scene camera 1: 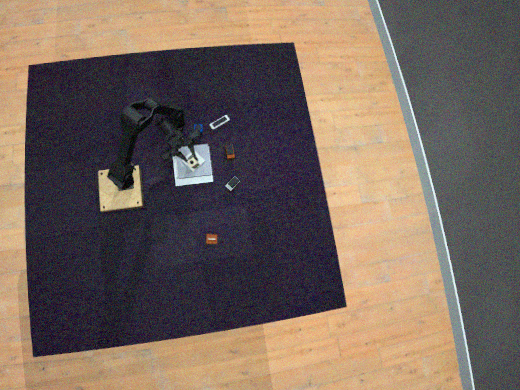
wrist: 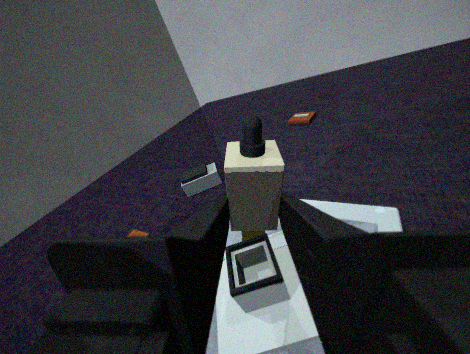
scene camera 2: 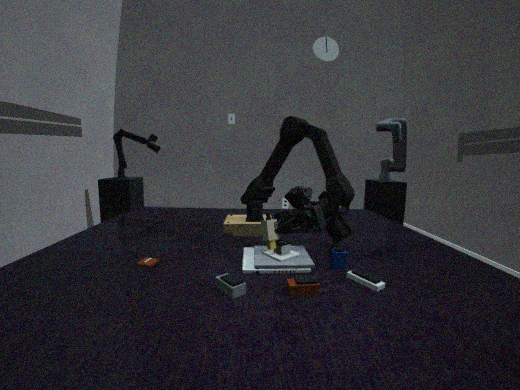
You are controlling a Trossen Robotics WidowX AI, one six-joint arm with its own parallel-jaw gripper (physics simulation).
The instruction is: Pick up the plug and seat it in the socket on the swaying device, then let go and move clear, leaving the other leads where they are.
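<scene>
The plug, a beige block [scene camera 1: 195, 164] [scene camera 2: 270, 229] [wrist: 253, 197] with a black stub on top and a gold tip below, is held between the fingers of my gripper [scene camera 1: 192, 158] [wrist: 253, 198], which is shut on it. The plug leans slightly in scene camera 2. The square, dark-rimmed socket [scene camera 2: 283, 248] [wrist: 257, 288] stands on a white plate on the device [scene camera 1: 195, 181] [scene camera 2: 248, 261] [wrist: 387, 212], a white and grey slab. In the wrist view the gold tip shows beyond the socket's far rim, outside its opening. In scene camera 2 it is left of the socket. Whether it touches anything is unclear.
A grey block [scene camera 1: 232, 183] [scene camera 2: 235, 288] [wrist: 204, 184], an orange block [scene camera 1: 230, 155] [scene camera 2: 303, 288], a white bar [scene camera 1: 212, 126] [scene camera 2: 379, 286] and a blue block [scene camera 1: 198, 128] [scene camera 2: 339, 260] lie around the device. A flat orange piece [scene camera 1: 212, 239] [scene camera 2: 148, 261] [wrist: 302, 118] lies farther off.
</scene>
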